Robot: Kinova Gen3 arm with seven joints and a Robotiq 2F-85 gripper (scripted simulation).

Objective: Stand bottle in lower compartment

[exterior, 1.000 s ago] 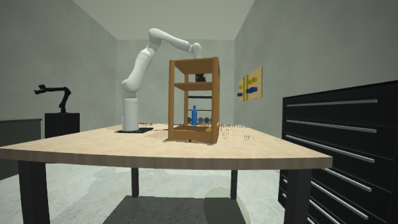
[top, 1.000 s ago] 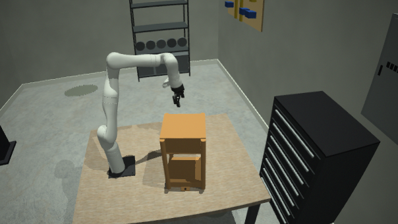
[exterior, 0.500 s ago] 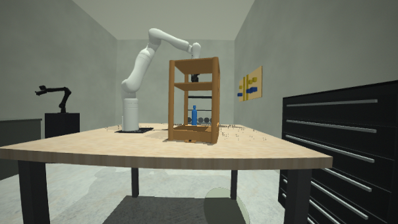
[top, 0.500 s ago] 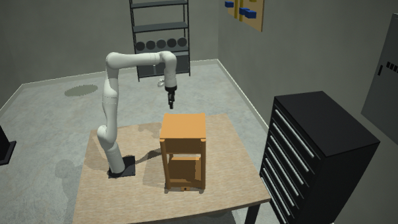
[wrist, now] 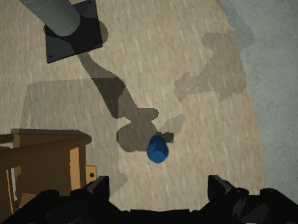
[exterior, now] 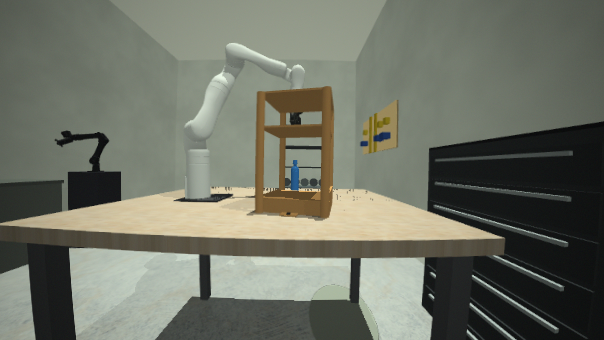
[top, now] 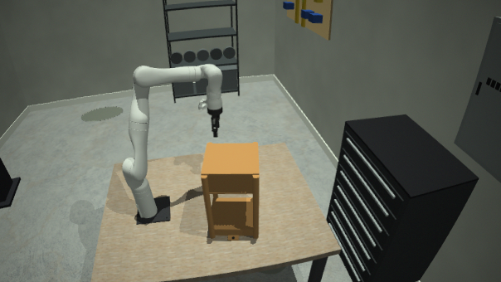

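The blue bottle lies 200 mm below my hand. Round my hand: wooden shelving unit (310 mm to the right, 130 mm below, 20 mm behind).
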